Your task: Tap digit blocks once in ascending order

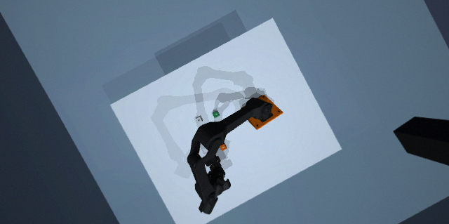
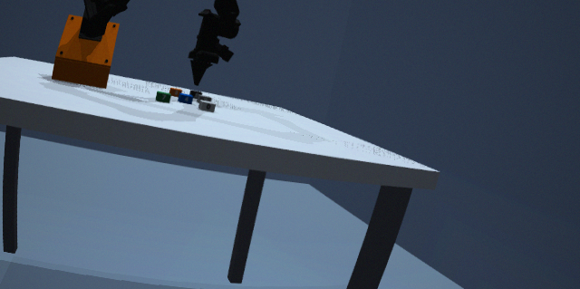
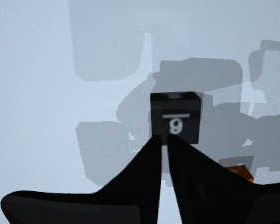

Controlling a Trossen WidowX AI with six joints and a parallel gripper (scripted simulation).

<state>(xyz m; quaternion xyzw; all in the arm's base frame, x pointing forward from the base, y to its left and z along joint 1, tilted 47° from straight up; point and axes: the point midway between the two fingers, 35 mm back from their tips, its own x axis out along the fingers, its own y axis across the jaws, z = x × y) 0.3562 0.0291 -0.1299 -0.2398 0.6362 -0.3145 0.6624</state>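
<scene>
My gripper tip is 10 mm to the left of the black block and 30 mm above it. Also, from my gripper tip: orange block 70 mm behind, 50 mm to the right, 30 mm below; grey block 120 mm to the right, 30 mm below; blue block 70 mm behind, 180 mm to the right, 30 mm below.
</scene>
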